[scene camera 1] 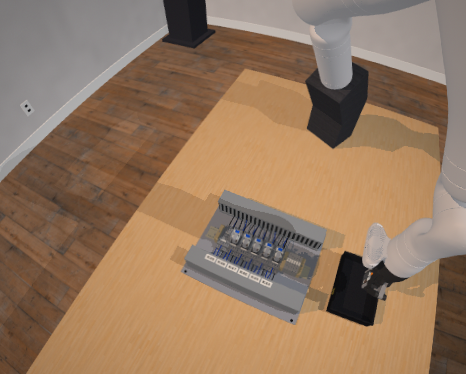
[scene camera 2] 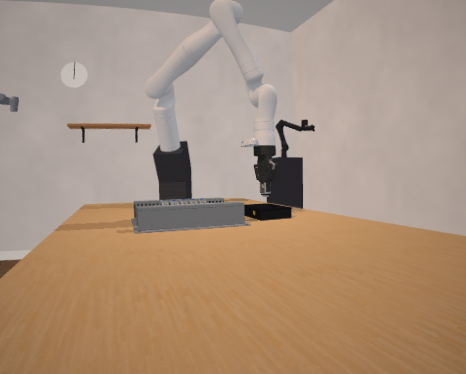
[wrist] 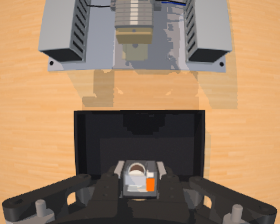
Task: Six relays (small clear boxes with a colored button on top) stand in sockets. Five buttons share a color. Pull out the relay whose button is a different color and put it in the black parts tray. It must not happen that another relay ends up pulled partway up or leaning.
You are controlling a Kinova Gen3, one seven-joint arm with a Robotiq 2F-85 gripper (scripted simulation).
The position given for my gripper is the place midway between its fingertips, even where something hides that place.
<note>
I see my gripper [scene camera 2: 265, 193], a black parts tray [scene camera 1: 350, 298] and a relay [wrist: 139, 175].
The black parts tray is seen too in the wrist view [wrist: 102, 138]. My gripper also shows in scene camera 1 [scene camera 1: 366, 281] and in the wrist view [wrist: 140, 171].
</note>
